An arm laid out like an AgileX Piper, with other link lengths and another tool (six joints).
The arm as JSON. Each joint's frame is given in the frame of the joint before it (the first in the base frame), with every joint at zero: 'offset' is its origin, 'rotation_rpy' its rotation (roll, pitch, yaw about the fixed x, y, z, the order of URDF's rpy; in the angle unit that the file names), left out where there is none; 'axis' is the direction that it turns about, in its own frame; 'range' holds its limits. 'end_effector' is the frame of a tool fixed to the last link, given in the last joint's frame.
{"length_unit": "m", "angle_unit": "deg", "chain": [
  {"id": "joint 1", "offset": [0.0, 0.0, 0.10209], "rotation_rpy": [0.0, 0.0, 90.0], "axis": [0.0, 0.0, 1.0], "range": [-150.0, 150.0]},
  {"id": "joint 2", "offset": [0.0, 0.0, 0.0], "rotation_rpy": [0.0, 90.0, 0.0], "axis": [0.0, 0.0, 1.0], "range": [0.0, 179.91]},
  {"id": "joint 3", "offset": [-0.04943, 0.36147, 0.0], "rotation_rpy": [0.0, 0.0, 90.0], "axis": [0.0, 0.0, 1.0], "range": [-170.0, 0.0]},
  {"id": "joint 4", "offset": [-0.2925, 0.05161, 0.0], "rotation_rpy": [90.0, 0.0, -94.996], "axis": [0.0, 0.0, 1.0], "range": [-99.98, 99.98]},
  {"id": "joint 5", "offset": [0.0, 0.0, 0.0], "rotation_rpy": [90.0, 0.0, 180.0], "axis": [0.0, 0.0, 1.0], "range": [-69.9, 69.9]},
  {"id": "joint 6", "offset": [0.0, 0.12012, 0.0], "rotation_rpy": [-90.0, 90.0, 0.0], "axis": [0.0, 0.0, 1.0], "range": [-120.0, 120.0]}
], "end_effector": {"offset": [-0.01, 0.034, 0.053], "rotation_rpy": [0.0, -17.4, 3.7]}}
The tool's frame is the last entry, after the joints.
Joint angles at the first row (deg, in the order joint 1, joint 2, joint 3, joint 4, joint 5, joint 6):
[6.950 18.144 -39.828 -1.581 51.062 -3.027]
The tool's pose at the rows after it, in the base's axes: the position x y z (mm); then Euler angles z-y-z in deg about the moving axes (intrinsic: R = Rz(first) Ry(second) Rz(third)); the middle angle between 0 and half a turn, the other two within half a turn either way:
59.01 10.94 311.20 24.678 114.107 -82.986
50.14 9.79 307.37 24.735 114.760 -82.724
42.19 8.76 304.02 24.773 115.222 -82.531
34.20 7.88 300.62 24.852 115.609 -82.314
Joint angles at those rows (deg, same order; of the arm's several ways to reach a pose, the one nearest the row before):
[6.953 16.862 -39.827 -1.583 53.008 -3.154]
[6.948 15.457 -39.827 -1.579 55.108 -3.159]
[6.949 14.148 -39.827 -1.580 56.911 -3.157]
[6.949 12.805 -39.828 -1.529 58.684 -3.158]

